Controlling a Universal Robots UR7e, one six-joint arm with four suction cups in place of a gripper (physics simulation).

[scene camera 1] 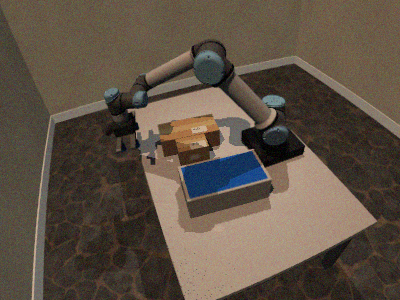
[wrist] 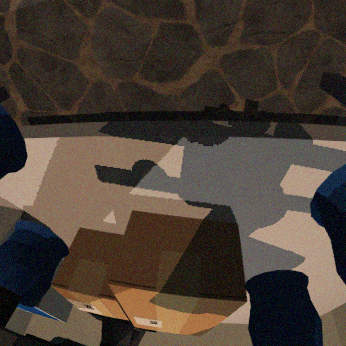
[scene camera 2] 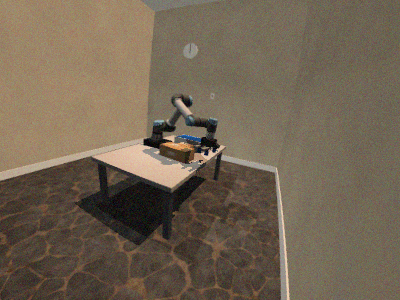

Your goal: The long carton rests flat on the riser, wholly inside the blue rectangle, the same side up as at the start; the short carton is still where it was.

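Frame: origin at the arm's base, x left, y ahead, z down, level; metres.
Where they show: hand, tool point: (scene camera 1: 129, 138) (wrist: 157, 229) (scene camera 2: 206, 152); arm's base, link origin: (wrist: 124, 320) (scene camera 2: 156, 140).
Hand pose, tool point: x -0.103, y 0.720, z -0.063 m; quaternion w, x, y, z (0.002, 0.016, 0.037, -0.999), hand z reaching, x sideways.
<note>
Each offset is from my tool point to the top centre of the thing. Level surfaces: height alone.
The long carton @[dz +0.018, dx -0.028, dy -0.306 m] (scene camera 1: 182, 126) (scene camera 2: 175, 152) (wrist: 185, 255) lies flat on the table, its label up. The short carton @[dz +0.018, dx +0.102, dy -0.305 m] (scene camera 1: 194, 152) (wrist: 85, 265) stands against its side, between it and the riser; in the second scene view it is too small to tell. The grey riser @[dz +0.003, dx +0.353, dy -0.399 m] (scene camera 1: 230, 198) bears the blue rectangle @[dz +0.003, dx +0.353, dy -0.399 m] (scene camera 1: 225, 175) (scene camera 2: 190, 137), with no carton on it. My suction gripper (scene camera 1: 127, 145) (scene camera 2: 207, 150) is open: its cups hang beside the long carton's end, at the table's edge, low and apart from both cartons. Dark blue cups (wrist: 285, 310) frame the wrist view with nothing on them.
The arm's black base (scene camera 1: 292, 145) stands on the table @[dz +0.123 m] (scene camera 1: 280, 235) (scene camera 2: 135, 160) beyond the riser. The arm arches high over the table's far side. The stone floor (scene camera 1: 100, 225) (wrist: 175, 50) lies beyond the table's edge, near the gripper.
</note>
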